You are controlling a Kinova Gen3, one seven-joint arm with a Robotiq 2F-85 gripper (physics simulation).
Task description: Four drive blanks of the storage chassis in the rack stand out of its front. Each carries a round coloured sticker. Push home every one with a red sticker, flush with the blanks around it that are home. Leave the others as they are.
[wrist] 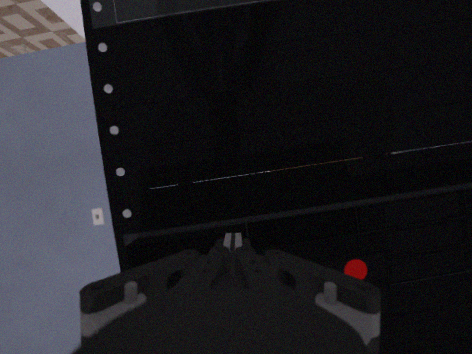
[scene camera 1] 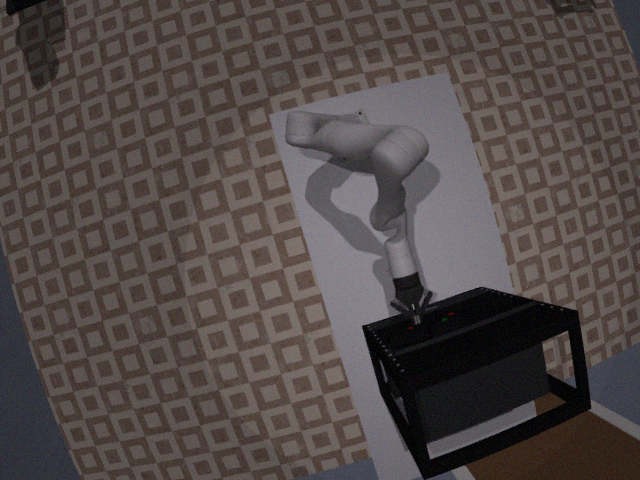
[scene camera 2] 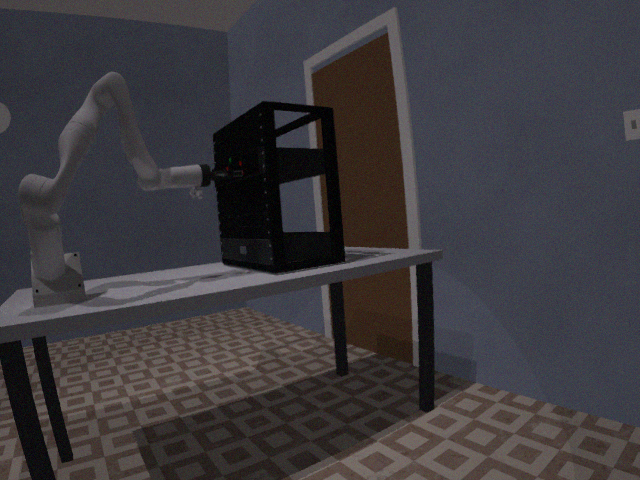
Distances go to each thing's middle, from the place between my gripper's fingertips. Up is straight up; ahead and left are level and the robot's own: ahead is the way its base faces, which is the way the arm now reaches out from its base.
The black rack [scene camera 1: 476,355] is 150 mm ahead of my hand, 130 mm to the left of it and 60 mm below it.
